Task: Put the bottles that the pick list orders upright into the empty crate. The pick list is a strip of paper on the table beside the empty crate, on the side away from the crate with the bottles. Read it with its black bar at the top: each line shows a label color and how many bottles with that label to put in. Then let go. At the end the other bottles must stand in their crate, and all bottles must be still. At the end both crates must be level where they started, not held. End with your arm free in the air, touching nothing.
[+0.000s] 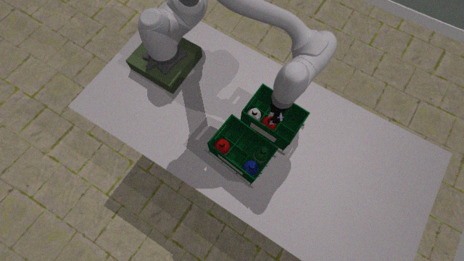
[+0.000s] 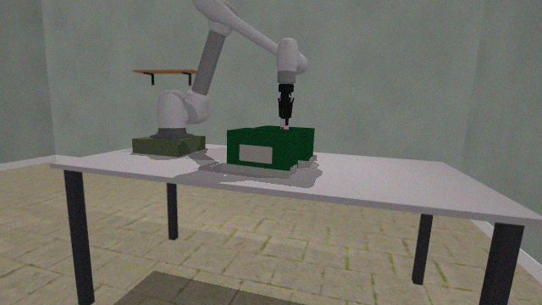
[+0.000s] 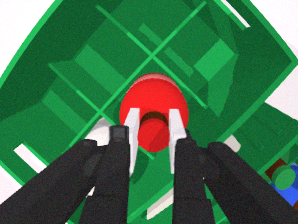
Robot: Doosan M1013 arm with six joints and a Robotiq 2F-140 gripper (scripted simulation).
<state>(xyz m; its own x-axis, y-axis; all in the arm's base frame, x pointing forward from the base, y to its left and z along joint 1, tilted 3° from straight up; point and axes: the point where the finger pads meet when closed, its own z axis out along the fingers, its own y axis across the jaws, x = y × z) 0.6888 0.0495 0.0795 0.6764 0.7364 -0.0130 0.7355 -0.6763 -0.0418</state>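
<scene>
The white-capped bottle is 10 cm below my hand, 9 cm behind it and 1 cm to the right of it. Also, from my hand: green-capped bottle: 14 cm to the right, 10 cm below, 6 cm ahead; then pick list: 19 cm to the left, 19 cm below, 1 cm ahead; then blue bottle: 23 cm to the right, 10 cm below, 7 cm ahead.
</scene>
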